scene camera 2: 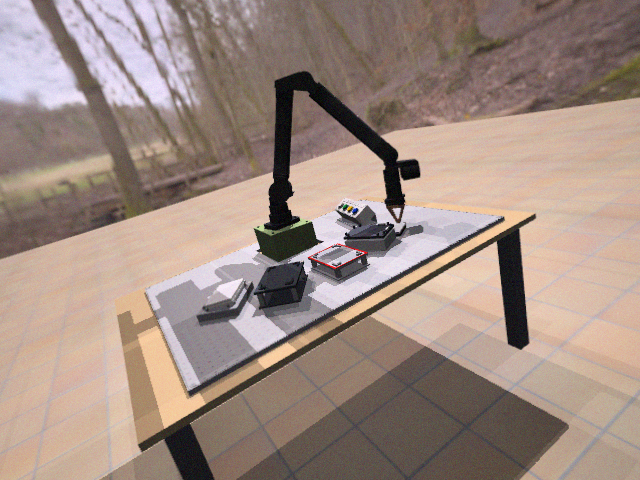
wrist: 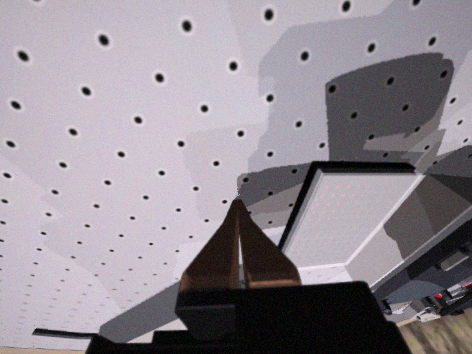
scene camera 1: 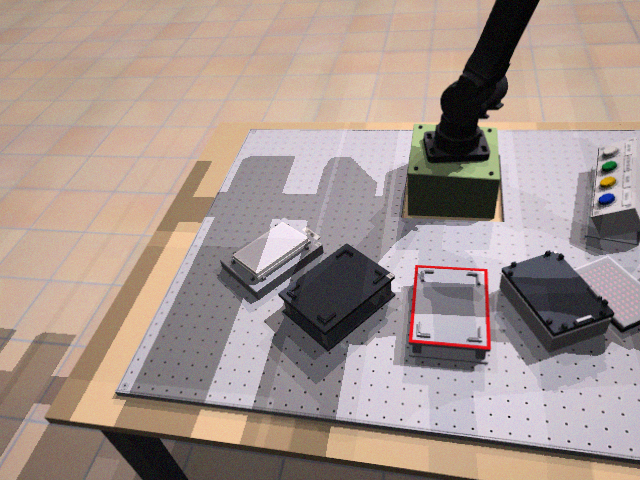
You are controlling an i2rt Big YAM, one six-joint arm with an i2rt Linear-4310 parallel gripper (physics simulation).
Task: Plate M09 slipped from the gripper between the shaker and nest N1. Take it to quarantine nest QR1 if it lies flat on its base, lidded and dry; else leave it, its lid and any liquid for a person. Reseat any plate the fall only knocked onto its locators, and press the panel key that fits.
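Frame: origin at the arm's base, x ahead, y left, z up, level; centimetres.
Seen in the pictures: gripper, between the fingertips: (scene camera 2: 398, 222) (wrist: 237, 205); arm's base, origin of its link: (scene camera 2: 282, 224) (scene camera 1: 455, 148).
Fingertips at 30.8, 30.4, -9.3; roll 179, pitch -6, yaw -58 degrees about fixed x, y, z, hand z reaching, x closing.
Offsets run from my fingertips to a thing's top centre, as dx, dy, dz.
A flat plate with pink wells {+1.4, -9.3, +1.5} (scene camera 1: 612, 289) (scene camera 2: 400, 227) (wrist: 345, 215) lies low on the perforated board beside the right-hand dark device, wells up, with a dark lower edge. Whether a lid covers it is unclear. My gripper (scene camera 2: 397, 221) (wrist: 237, 205) is shut and empty, its tips together above the board beside the plate; it is outside scene camera 1. A red-outlined nest {+4.5, -36.5, +4.5} (scene camera 1: 413, 304) (scene camera 2: 323, 262) with corner locators stands empty. A button panel {-21.3, -1.2, +8.3} (scene camera 1: 615, 206) (scene camera 2: 354, 209) has white, green, yellow and blue keys. No liquid can be made out.
The dark device with pegs (scene camera 1: 553, 294) (scene camera 2: 369, 237) (wrist: 430, 265) stands between the plate and the red-outlined nest. A black nest {-0.1, -55.0, +5.7} (scene camera 1: 338, 289) (scene camera 2: 281, 279) stands left of that nest. A white-topped plate {-11.6, -67.6, +4.5} (scene camera 1: 271, 249) (scene camera 2: 225, 294) sits on a low base at far left. Labels are unreadable.
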